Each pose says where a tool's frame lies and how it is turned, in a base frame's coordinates. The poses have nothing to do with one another.
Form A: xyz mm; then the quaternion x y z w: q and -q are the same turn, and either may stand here.
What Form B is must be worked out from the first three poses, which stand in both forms.
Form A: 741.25, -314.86, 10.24, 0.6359, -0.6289, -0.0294, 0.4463
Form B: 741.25, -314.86, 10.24, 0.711, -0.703, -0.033, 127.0
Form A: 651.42, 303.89, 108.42, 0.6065, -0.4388, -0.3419, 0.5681
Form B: 651.42, 303.89, 108.42, 0.737, -0.533, -0.415, 110.8
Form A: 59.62, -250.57, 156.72, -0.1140, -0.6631, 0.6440, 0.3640
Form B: 59.62, -250.57, 156.72, -0.122, -0.712, 0.691, 137.3
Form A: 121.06, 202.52, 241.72, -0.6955, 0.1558, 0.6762, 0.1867
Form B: 121.06, 202.52, 241.72, -0.708, 0.159, 0.688, 158.5
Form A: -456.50, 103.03, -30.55, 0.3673, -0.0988, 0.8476, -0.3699
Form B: -456.50, 103.03, -30.55, -0.395, 0.106, -0.912, 136.6
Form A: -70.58, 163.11, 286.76, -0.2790, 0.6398, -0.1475, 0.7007
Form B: -70.58, 163.11, 286.76, -0.391, 0.897, -0.207, 91.0
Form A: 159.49, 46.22, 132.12, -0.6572, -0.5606, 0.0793, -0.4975
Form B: 159.49, 46.22, 132.12, 0.758, 0.646, -0.091, 120.3
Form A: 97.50, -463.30, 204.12, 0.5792, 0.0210, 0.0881, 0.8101
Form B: 97.50, -463.30, 204.12, 0.988, 0.036, 0.150, 71.8
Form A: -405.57, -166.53, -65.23, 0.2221, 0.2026, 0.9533, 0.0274
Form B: -405.57, -166.53, -65.23, 0.222, 0.203, 0.954, 176.9
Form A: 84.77, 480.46, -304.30, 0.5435, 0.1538, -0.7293, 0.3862
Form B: 84.77, 480.46, -304.30, 0.589, 0.167, -0.791, 134.6
